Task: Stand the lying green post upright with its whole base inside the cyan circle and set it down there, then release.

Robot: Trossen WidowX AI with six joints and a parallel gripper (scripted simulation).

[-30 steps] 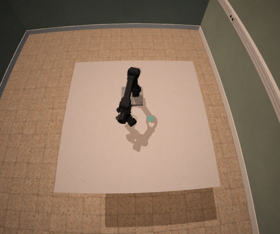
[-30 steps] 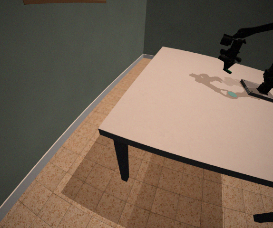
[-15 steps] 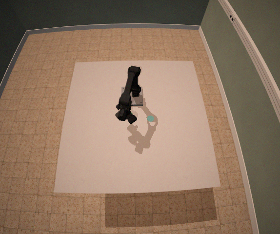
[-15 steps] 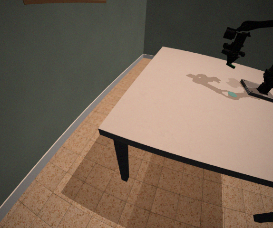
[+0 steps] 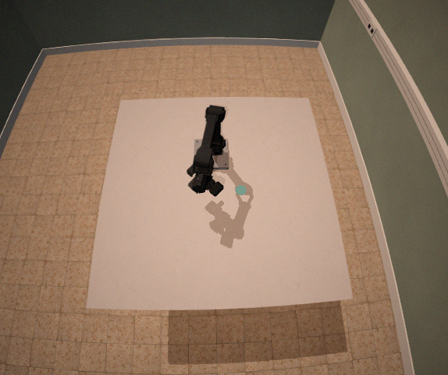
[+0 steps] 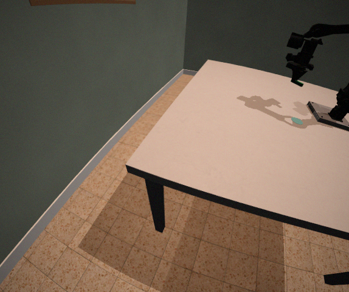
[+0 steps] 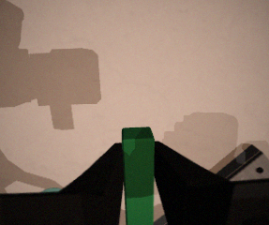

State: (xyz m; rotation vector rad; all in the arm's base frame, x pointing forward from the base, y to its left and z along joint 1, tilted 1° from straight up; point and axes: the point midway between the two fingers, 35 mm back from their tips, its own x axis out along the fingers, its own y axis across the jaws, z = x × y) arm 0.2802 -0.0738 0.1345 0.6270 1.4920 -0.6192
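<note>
The green post is 10 mm behind my hand, 10 mm to the left of it and 30 mm below it. From my hand the other things lie so: cyan circle: 30 mm behind, 190 mm to the left, 160 mm below.
</note>
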